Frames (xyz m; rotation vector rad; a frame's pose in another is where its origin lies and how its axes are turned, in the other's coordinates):
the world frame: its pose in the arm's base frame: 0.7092 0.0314 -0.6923 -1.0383 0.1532 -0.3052
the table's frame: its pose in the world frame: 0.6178 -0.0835 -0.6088 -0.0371 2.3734 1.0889
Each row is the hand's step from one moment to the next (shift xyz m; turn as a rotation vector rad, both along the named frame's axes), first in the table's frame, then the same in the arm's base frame.
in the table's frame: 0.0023 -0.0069 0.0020 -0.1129 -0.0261 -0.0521
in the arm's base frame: -0.0019 -0.0072 -0.0011 0.0794 -0.0095 0.0987
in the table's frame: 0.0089 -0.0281 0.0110 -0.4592 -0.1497 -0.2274
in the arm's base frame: -0.0060 -0.0302 -0.0067 0.3130 -0.0771 0.4255
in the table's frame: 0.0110 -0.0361 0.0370 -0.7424 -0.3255 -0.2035
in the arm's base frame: 0.0020 -0.0445 -0.0285 0.5658 -0.2466 0.5636
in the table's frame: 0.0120 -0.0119 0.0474 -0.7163 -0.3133 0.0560
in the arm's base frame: 0.0073 -0.0237 -0.0438 0.6484 -0.3006 0.3218
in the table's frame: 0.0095 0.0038 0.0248 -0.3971 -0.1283 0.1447
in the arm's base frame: 0.0017 -0.0028 -0.0266 0.4094 -0.1513 0.0678
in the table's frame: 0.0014 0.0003 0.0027 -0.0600 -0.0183 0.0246
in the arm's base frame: -0.0002 -0.0004 -0.0030 0.0631 -0.0225 0.0076
